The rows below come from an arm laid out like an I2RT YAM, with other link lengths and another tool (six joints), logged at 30 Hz.
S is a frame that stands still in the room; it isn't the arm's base.
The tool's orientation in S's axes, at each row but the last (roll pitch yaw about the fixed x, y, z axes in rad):
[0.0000, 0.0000, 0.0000]
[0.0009, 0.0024, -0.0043]
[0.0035, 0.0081, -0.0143]
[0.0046, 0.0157, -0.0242]
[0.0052, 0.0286, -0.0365]
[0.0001, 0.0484, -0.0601]
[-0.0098, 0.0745, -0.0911]
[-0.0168, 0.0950, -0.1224]
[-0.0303, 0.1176, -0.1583]
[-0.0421, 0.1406, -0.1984]
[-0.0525, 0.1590, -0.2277]
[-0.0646, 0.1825, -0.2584]
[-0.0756, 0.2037, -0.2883]
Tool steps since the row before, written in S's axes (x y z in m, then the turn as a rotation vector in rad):
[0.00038, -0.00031, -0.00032, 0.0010, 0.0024, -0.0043]
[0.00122, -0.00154, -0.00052, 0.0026, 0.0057, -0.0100]
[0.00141, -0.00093, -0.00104, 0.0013, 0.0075, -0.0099]
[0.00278, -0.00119, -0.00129, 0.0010, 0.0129, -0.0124]
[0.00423, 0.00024, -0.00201, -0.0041, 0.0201, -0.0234]
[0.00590, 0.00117, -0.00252, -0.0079, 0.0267, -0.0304]
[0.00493, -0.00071, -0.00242, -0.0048, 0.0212, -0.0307]
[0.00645, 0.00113, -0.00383, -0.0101, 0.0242, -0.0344]
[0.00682, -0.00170, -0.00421, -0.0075, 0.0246, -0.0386]
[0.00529, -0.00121, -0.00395, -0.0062, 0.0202, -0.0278]
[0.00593, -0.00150, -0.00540, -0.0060, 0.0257, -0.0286]
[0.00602, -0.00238, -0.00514, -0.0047, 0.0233, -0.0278]
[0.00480, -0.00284, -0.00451, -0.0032, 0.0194, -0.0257]
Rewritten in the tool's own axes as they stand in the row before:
[0.00038, -0.00031, -0.00032, 0.0010, 0.0024, -0.0043]
[0.00123, -0.00154, -0.00052, 0.0026, 0.0057, -0.0100]
[0.00143, -0.00091, -0.00103, 0.0013, 0.0075, -0.0099]
[0.00283, -0.00113, -0.00124, 0.0009, 0.0129, -0.0124]
[0.00427, 0.00038, -0.00189, -0.0042, 0.0198, -0.0236]
[0.00593, 0.00152, -0.00224, -0.0080, 0.0262, -0.0308]
[0.00514, -0.00024, -0.00205, -0.0044, 0.0210, -0.0309]
[0.00660, 0.00196, -0.00319, -0.0097, 0.0234, -0.0351]
[0.00745, -0.00050, -0.00338, -0.0067, 0.0243, -0.0389]
[0.00592, -0.00001, -0.00315, -0.0061, 0.0198, -0.0281]
[0.00689, 0.00011, -0.00436, -0.0070, 0.0252, -0.0288]
[0.00725, -0.00051, -0.00393, -0.0053, 0.0232, -0.0278]
[0.00621, -0.00110, -0.00342, -0.0032, 0.0197, -0.0255]

